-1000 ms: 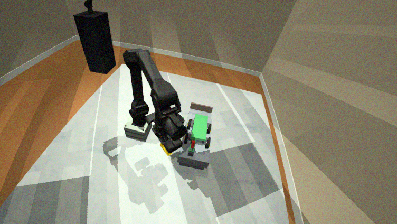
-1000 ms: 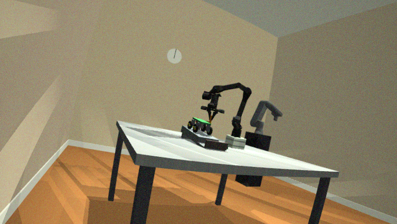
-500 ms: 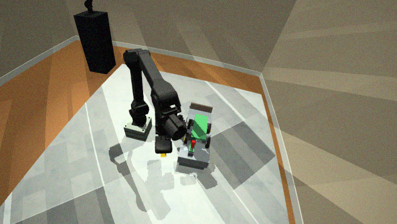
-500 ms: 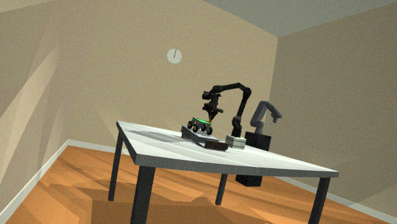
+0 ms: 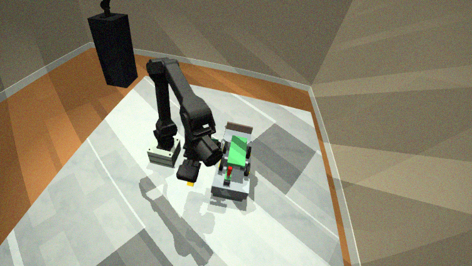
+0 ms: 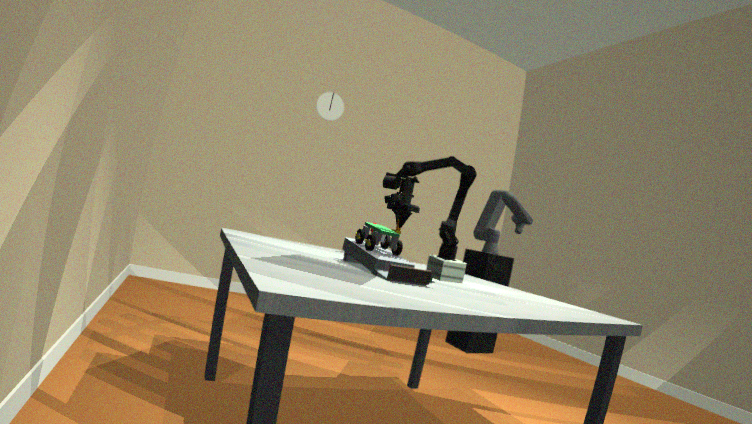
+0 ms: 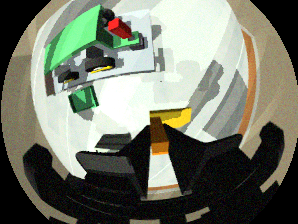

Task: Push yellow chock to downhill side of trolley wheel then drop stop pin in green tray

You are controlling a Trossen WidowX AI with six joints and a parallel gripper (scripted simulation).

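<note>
Right now my gripper tip is 130 mm short of the red-headed stop pin, 30 mm to the right of it and 40 mm above it. Also, from my gripper tip: green-topped trolley 150 mm ahead, 140 mm to the left, 60 mm below; yellow chock 20 mm to the right, 10 mm below; dark brown block 160 mm ahead, 410 mm to the left, 150 mm below.
</note>
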